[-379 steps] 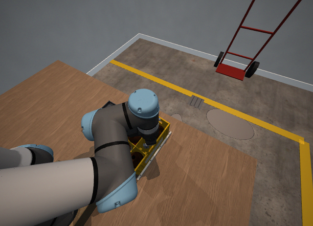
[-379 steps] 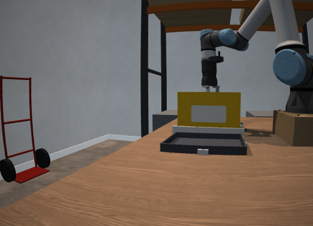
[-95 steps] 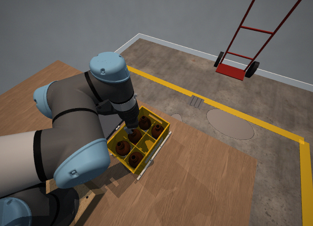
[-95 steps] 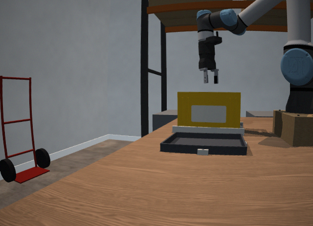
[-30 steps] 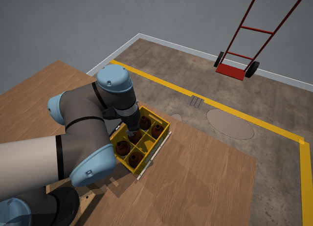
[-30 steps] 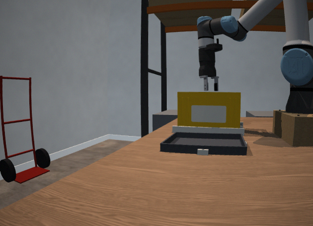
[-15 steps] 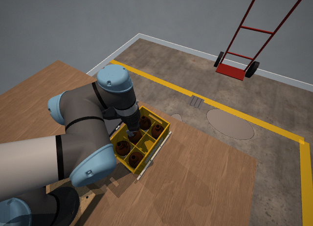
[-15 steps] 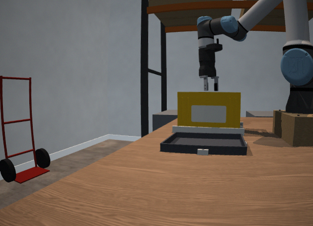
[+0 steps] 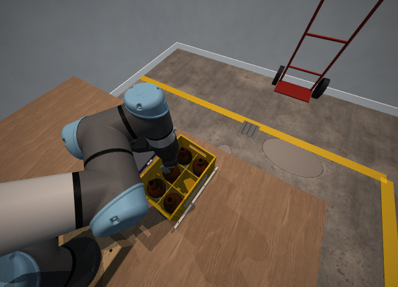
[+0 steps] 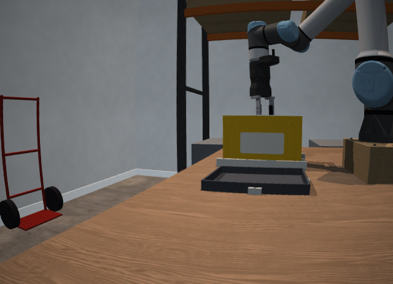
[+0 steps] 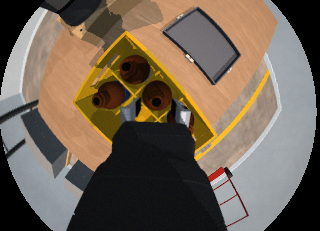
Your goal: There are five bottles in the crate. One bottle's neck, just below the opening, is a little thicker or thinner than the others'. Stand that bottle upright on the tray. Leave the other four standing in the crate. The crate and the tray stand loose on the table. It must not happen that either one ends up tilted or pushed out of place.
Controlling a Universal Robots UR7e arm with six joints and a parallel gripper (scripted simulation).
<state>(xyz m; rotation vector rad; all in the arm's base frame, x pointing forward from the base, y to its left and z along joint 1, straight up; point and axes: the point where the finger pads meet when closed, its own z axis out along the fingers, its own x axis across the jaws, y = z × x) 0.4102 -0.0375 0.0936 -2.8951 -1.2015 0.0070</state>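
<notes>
Right now my hand is 110 mm above the yellow crate and 40 mm to the left of it. From my hand the other things lie so: glass bottle 110 mm below, 90 mm to the right, 90 mm behind; then dark tray 250 mm to the left, 180 mm below, 20 mm behind.
</notes>
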